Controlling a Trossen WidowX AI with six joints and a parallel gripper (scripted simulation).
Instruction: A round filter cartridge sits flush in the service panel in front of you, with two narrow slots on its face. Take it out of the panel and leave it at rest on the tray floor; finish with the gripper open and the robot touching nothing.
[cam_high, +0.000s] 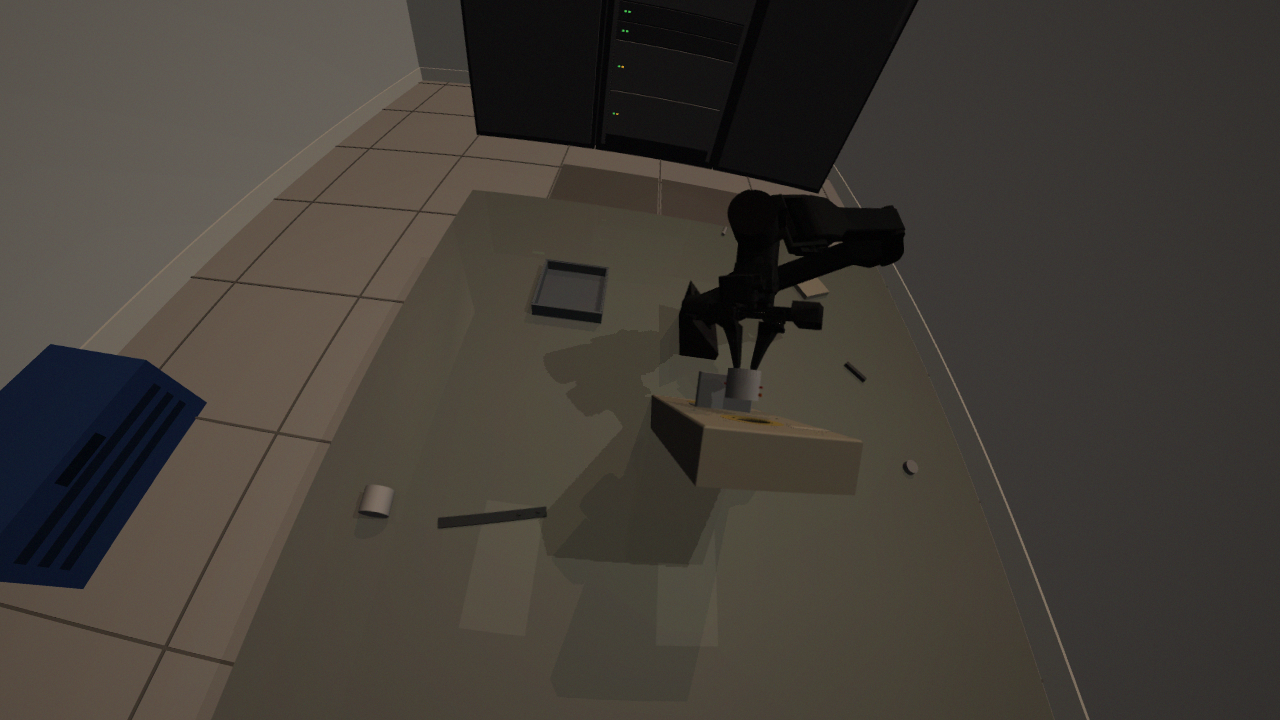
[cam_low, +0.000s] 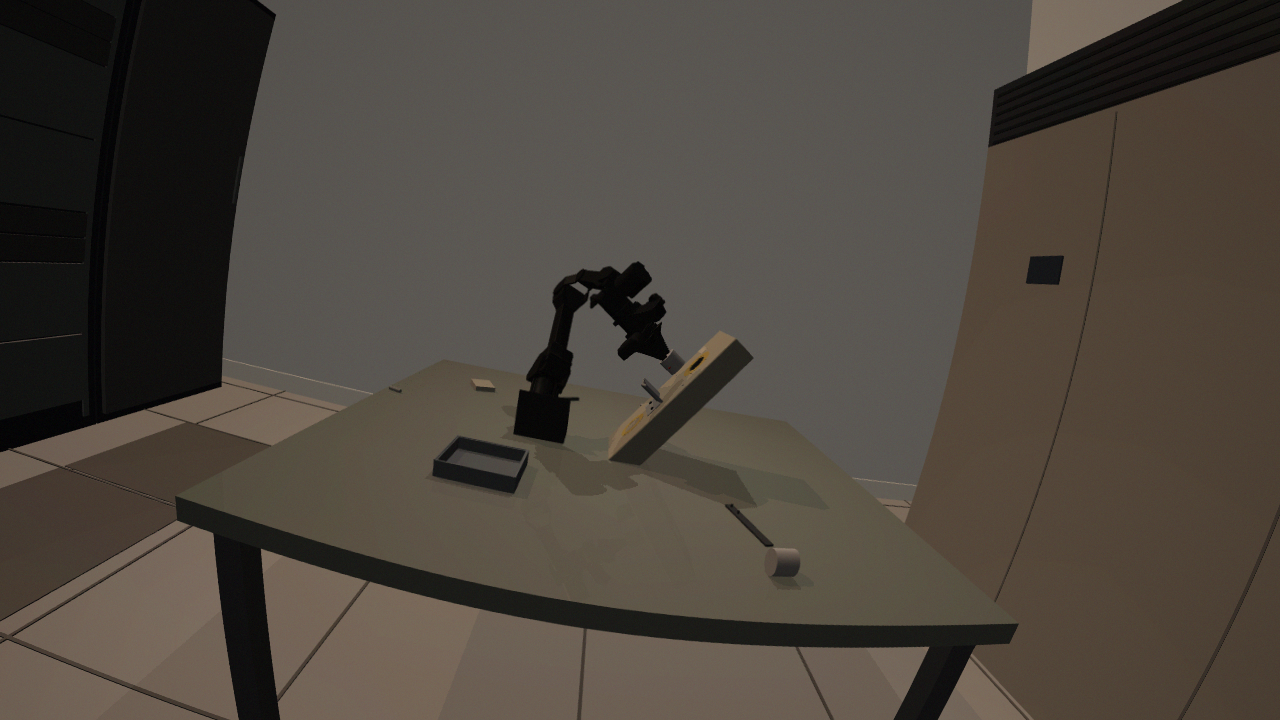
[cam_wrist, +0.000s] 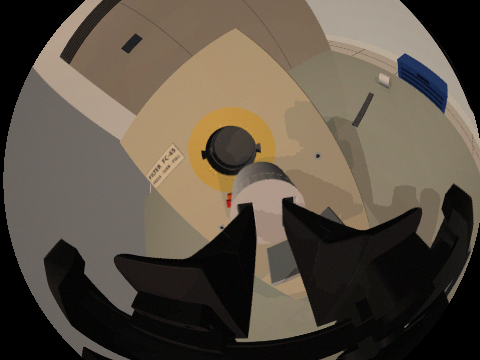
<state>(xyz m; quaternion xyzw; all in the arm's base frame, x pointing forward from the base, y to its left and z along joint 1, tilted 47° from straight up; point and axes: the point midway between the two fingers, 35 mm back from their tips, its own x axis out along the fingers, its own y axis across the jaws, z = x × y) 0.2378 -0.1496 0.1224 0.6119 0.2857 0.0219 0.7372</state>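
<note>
Right now my gripper tip is 1 cm short of the round filter cartridge and 1 cm above it. From my gripper tip the other things lie so: dark grey tray 35 cm behind, 27 cm to the right, 23 cm below; tan service panel 4 cm ahead, 8 cm below; grey ledge 2 cm behind, 10 cm below.
</note>
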